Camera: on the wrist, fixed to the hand. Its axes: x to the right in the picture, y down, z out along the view.
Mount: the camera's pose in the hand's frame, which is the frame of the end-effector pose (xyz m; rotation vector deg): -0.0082 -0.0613 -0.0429 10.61 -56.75 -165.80
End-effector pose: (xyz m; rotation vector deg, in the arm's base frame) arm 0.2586 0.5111 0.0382 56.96 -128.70 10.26
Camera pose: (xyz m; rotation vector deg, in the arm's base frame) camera 0.3279 0.4891 0.0578 -137.40 -35.20 60.51
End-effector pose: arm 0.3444 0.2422 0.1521 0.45 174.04 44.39
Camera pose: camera 0.3521 0.1678 0.1604 -113.33 7.29 -7.19
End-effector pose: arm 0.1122 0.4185 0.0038 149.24 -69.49 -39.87
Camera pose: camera 0.1698 0.4633 0.0223 -50.57 -111.19 51.40
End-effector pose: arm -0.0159 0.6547 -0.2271 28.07 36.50 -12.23
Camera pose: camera -0.0652 0.6234 -0.2746 -46.31 -11.57 -170.80
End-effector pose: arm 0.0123 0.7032 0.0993 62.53 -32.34 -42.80
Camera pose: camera 0.0228 0.7179 0.0262 -28.63 -28.60 125.55
